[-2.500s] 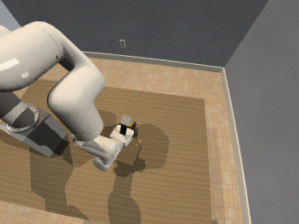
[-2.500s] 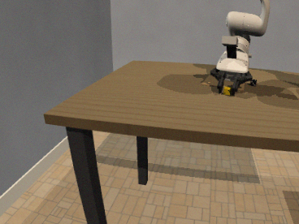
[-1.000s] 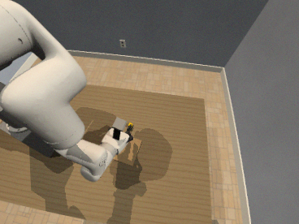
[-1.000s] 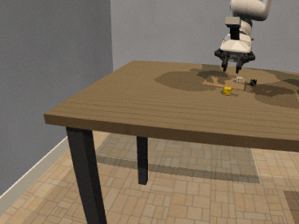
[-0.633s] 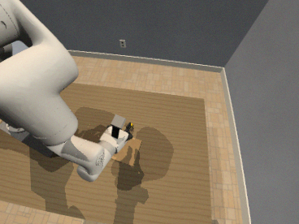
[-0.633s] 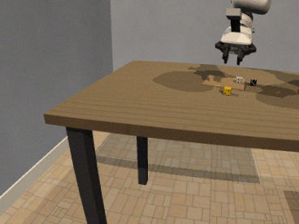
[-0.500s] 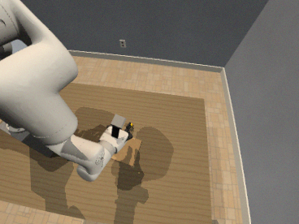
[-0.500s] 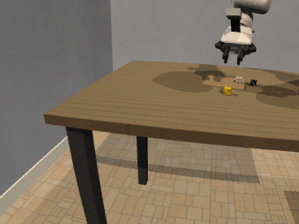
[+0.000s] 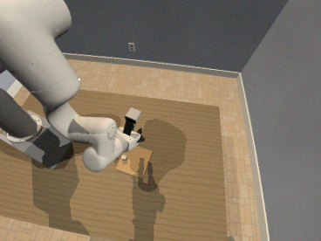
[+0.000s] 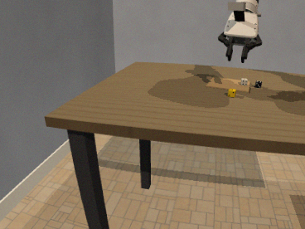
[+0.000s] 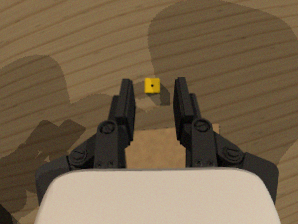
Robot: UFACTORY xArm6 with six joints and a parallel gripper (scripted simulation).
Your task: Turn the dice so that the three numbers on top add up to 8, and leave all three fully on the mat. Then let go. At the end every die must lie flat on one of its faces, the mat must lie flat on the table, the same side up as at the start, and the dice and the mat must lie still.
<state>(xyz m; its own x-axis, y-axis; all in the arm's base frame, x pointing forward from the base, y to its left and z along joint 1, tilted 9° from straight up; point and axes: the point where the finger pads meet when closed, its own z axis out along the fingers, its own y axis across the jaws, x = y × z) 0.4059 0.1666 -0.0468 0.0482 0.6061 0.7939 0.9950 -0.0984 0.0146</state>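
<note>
Right now my hand is 30 mm to the right of the yellow die and 110 mm above it. From my hand the other things lie so: black die (80 mm behind, 120 mm to the right, 110 mm below); tan mat (20 mm ahead, 100 mm to the right, 120 mm below); white die (30 mm behind, 110 mm to the right, 110 mm below).
</note>
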